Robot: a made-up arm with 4 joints. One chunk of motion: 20 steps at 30 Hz.
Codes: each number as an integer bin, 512 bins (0 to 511) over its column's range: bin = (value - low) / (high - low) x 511, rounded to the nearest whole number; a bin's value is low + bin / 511 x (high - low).
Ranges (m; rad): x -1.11..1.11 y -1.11..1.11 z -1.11..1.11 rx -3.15..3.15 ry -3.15..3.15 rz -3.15..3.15
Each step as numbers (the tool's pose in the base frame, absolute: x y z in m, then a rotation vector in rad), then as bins.
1 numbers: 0.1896 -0.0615 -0.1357 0.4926 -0.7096 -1.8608
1 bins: 299 241 224 295 198 105
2 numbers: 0.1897 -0.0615 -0.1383 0.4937 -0.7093 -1.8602
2 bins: 299 241 224 296 198 105
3 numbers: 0.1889 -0.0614 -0.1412 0.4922 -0.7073 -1.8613
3 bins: 299 241 223 295 198 105
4 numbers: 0.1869 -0.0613 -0.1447 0.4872 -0.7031 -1.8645
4 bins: 299 241 222 295 198 104
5 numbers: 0.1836 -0.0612 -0.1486 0.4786 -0.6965 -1.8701
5 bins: 298 241 221 294 199 104
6 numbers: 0.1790 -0.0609 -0.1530 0.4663 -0.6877 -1.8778
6 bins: 297 241 220 293 200 103
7 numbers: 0.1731 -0.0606 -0.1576 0.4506 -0.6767 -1.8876
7 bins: 295 242 219 292 201 102
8 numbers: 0.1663 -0.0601 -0.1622 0.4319 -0.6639 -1.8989
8 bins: 294 242 218 291 202 101
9 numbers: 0.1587 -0.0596 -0.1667 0.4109 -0.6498 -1.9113
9 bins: 292 242 217 289 203 100
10 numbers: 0.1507 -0.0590 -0.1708 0.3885 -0.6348 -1.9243
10 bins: 290 242 216 287 204 99
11 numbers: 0.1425 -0.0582 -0.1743 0.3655 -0.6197 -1.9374
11 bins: 288 242 215 285 205 98
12 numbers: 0.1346 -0.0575 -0.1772 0.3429 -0.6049 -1.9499
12 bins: 286 242 215 283 206 97
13 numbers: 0.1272 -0.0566 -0.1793 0.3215 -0.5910 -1.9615
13 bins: 285 242 214 282 208 96
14 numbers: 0.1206 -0.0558 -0.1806 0.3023 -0.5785 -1.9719
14 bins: 283 243 214 280 209 96
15 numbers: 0.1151 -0.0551 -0.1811 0.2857 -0.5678 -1.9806
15 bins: 282 243 214 279 209 95
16 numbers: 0.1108 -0.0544 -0.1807 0.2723 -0.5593 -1.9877
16 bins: 281 243 214 278 210 94
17 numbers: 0.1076 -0.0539 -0.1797 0.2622 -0.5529 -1.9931
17 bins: 280 243 214 277 211 94
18 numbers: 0.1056 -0.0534 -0.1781 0.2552 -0.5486 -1.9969
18 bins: 280 243 215 276 211 94
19 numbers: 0.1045 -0.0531 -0.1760 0.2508 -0.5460 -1.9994
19 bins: 280 243 215 276 211 93
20 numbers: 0.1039 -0.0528 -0.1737 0.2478 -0.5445 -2.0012
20 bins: 279 243 216 276 211 93
